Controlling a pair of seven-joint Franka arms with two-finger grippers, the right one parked.
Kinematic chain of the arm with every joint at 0, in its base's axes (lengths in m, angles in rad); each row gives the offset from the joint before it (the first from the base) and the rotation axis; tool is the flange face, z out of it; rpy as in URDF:
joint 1: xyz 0 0 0.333 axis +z
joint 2: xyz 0 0 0 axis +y
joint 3: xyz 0 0 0.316 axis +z
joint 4: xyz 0.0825 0 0 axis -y
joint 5: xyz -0.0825 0 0.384 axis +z
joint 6: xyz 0 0 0 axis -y
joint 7: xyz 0.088 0 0 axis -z
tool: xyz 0 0 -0.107 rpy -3.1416 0 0
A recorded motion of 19 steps. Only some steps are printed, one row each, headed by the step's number.
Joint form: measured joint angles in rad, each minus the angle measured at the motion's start. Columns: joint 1, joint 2, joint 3, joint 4, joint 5, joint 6, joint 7.
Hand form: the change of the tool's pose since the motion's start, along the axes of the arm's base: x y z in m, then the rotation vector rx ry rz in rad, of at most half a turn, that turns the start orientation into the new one. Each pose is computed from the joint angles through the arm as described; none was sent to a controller.
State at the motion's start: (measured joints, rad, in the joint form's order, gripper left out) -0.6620 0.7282 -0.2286 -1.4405 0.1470 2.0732 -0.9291
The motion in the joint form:
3: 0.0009 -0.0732 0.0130 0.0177 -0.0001 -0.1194 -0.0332
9: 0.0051 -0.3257 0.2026 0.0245 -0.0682 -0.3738 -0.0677
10: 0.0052 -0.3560 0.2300 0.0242 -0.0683 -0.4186 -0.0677
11: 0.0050 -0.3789 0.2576 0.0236 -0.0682 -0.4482 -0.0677
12: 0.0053 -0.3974 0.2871 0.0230 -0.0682 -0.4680 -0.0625
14: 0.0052 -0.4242 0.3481 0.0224 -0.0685 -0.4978 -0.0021
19: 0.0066 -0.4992 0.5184 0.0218 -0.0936 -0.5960 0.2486
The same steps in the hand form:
3: 0.0039 0.0117 0.0489 0.0450 -0.0033 0.0447
9: 0.0462 0.1184 0.2003 0.1014 -0.0435 0.2828
10: 0.0484 0.1367 0.2169 0.1208 -0.0401 0.3109
11: 0.0520 0.1535 0.2297 0.1335 -0.0407 0.3387
12: 0.0572 0.1706 0.2402 0.1416 -0.0438 0.3636
14: 0.0684 0.2042 0.2560 0.1533 -0.0432 0.3648
19: 0.0854 0.3020 0.2995 0.1516 0.0075 0.2945

